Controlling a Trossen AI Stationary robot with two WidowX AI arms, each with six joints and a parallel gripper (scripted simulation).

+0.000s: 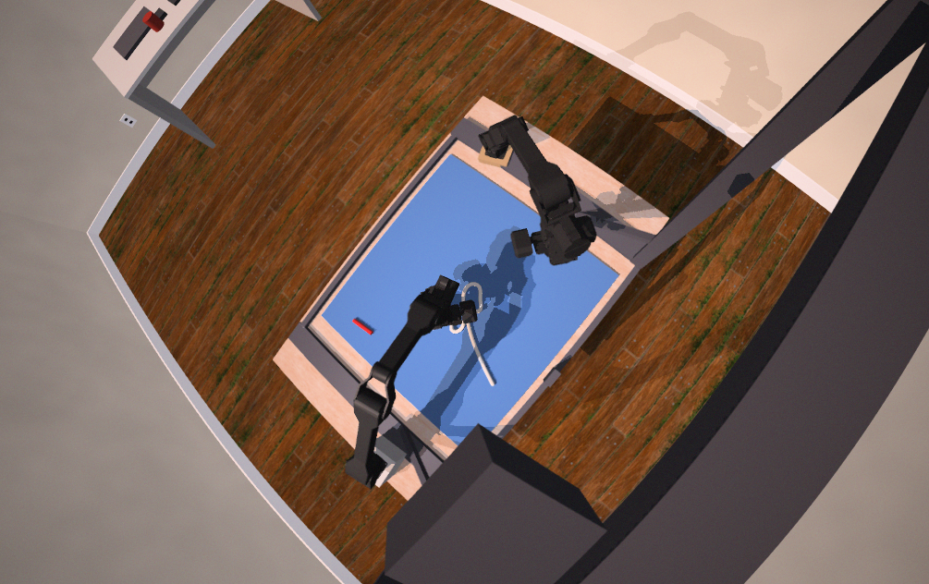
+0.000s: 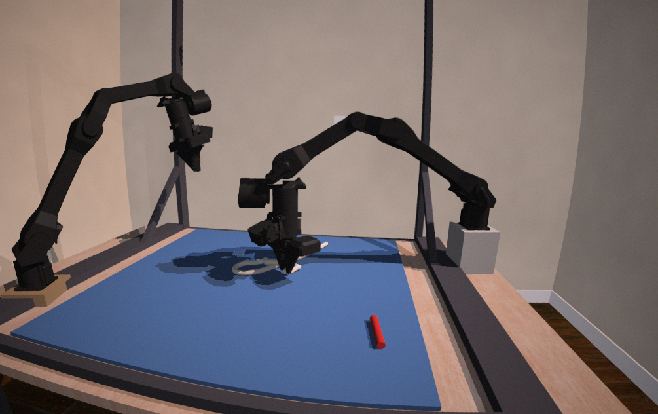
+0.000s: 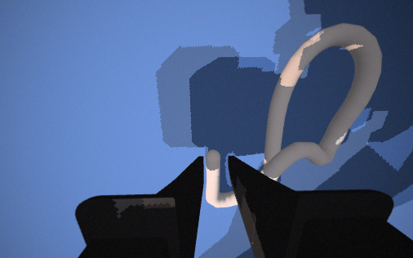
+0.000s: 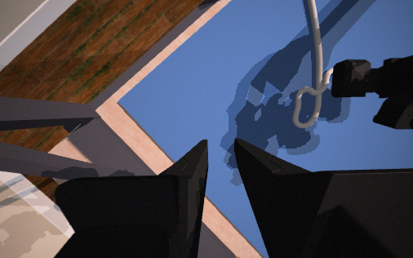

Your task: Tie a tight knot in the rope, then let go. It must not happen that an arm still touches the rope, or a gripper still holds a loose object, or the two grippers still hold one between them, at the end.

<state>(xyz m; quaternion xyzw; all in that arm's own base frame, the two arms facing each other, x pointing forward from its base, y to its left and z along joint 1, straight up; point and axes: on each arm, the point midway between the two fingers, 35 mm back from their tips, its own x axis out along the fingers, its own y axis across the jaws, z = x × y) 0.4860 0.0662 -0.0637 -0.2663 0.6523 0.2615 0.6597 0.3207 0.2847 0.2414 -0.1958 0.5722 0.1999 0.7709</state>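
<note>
My left hand is 70 mm to the left of the blue mat and 50 mm above it. Also, from my left hand: red cylinder (270 mm ahead, 130 mm to the left, 40 mm below).
</note>
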